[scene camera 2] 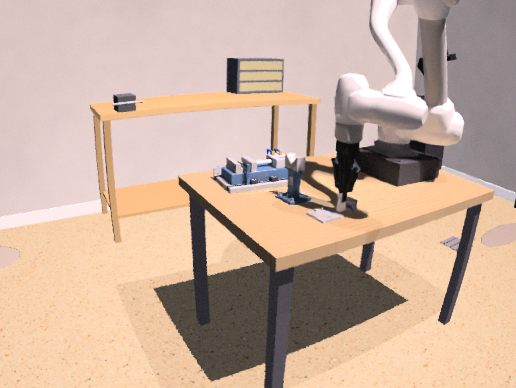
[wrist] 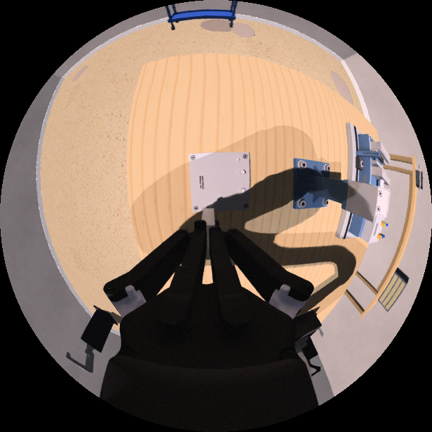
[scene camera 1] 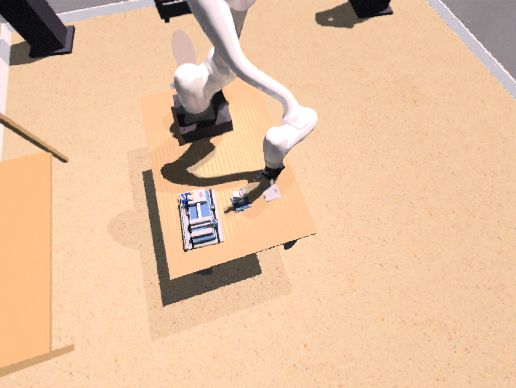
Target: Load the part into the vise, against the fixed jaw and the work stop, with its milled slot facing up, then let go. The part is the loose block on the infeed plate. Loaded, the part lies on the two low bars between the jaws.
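Frame: origin at the arm's base, x ahead, y left, z up, level; millimetres.
Seen in the pictures: gripper, fingertip midpoint: [scene camera 2: 340,210] [scene camera 1: 271,182]; arm's base at its link origin: [scene camera 2: 392,152] [scene camera 1: 199,109].
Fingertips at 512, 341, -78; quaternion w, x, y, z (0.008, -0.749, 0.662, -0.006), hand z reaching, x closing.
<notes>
Offsets run from my fingertips to a thing's middle, as dx, dy, dz. "pt": to the spot under its first point.
My gripper [scene camera 1: 269,178] [scene camera 2: 341,204] [wrist: 208,220] is shut with nothing between its fingers; the tips point down at the table, just behind the grey infeed plate @(+54, -11, -12) [scene camera 1: 273,193] [scene camera 2: 324,215] [wrist: 219,174]. The part, a small dark grey block @(-56, -40, +3) [scene camera 2: 352,202], lies on the table right beside the fingertips, off the plate. It is hidden under the fingers in the wrist view. The blue vise @(+133, -407, +34) [scene camera 1: 200,219] [scene camera 2: 249,171] [wrist: 368,183] stands apart at the table's far side, its jaws empty.
A blue-based stand with a grey V-shaped head @(pt +96, -186, +57) [scene camera 1: 240,200] [scene camera 2: 295,179] [wrist: 311,184] stands between the infeed plate and the vise. The arm's dark base [scene camera 2: 398,165] sits at the back of the table. A wooden shelf table [scene camera 2: 199,102] stands by the wall.
</notes>
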